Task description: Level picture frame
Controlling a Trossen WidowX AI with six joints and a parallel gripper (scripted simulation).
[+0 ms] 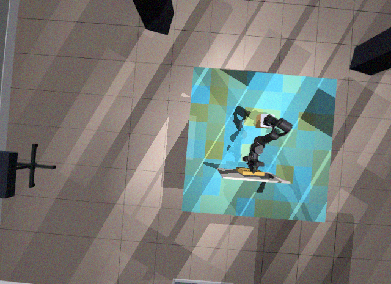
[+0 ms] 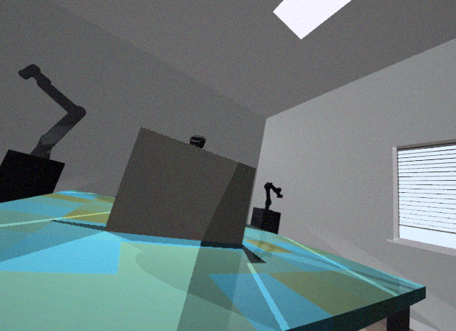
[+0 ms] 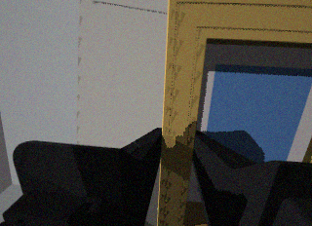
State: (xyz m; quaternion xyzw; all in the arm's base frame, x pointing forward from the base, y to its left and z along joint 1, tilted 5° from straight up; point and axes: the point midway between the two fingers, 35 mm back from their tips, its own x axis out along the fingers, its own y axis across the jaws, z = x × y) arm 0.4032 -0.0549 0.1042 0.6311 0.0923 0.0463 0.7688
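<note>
Right now my gripper tip is 50 mm above the picture frame and 10 mm short of it. From my gripper tip the other things lie so: wall panel 70 mm below, 20 mm ahead.
</note>
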